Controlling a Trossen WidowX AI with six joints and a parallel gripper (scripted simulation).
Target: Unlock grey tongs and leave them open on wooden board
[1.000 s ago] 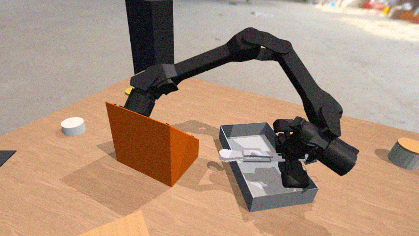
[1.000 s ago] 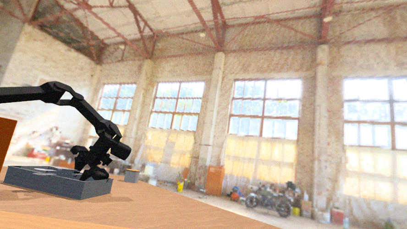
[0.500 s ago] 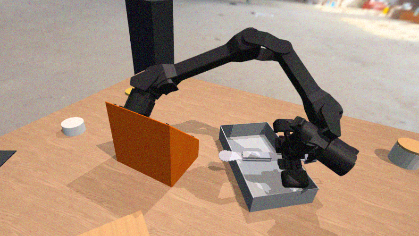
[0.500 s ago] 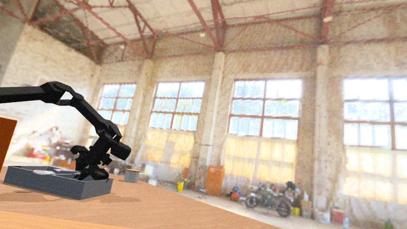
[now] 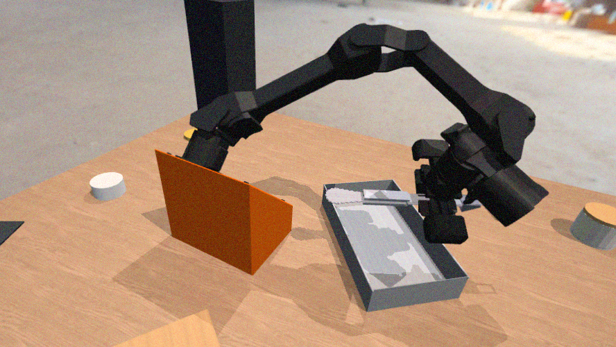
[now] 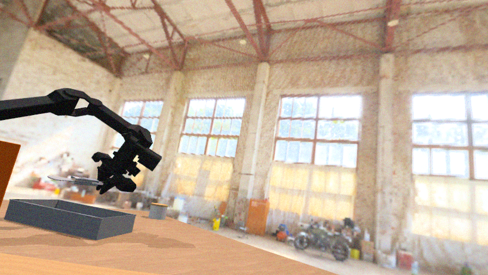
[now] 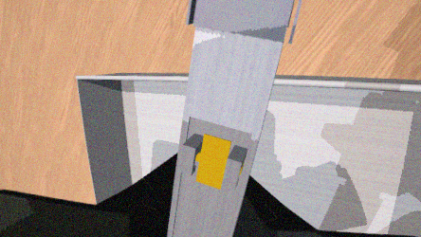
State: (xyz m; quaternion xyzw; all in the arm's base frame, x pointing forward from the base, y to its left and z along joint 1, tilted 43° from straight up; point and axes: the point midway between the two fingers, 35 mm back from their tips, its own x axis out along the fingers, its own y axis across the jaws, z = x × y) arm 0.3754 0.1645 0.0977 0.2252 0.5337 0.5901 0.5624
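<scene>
Right now my gripper tip is 30 mm below the yellow lock piece and 30 mm short of it. Round my gripper tip: grey roasting tin (80 mm below, 50 mm behind, 20 mm to the right); red-headed spatula (320 mm to the left, 100 mm below, 90 mm ahead); wooden board (530 mm to the right, 150 mm behind, 100 mm below).
</scene>
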